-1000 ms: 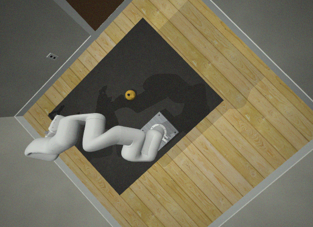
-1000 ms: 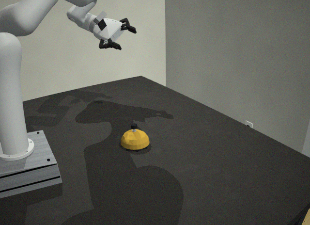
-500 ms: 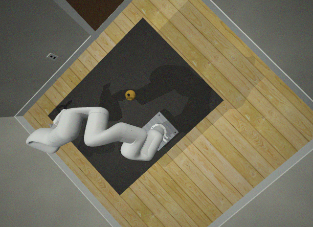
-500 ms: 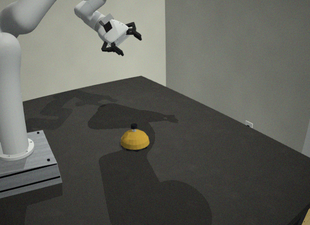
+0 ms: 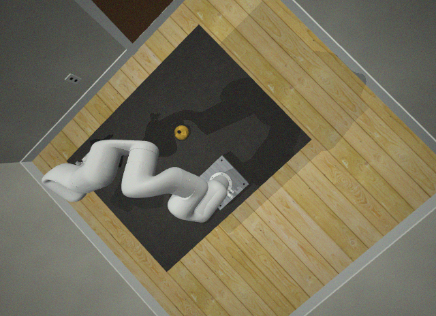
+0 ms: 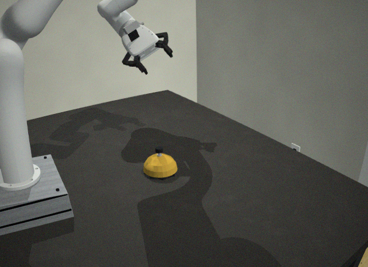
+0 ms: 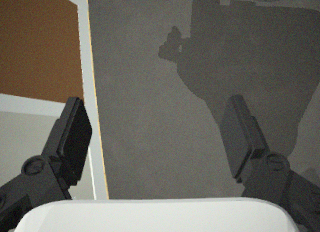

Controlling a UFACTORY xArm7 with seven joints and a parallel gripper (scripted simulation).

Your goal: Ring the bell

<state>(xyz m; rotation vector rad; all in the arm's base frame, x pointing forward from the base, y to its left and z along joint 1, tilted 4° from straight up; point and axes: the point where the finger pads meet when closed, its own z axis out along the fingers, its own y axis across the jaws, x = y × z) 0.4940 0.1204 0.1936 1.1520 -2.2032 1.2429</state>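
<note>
Right now my hand is 200 mm to the left of the black button, 170 mm above it and 150 mm past it. The rest, counted from my hand: yellow dome bell 200 mm to the right, 190 mm below, 150 mm behind.
</note>
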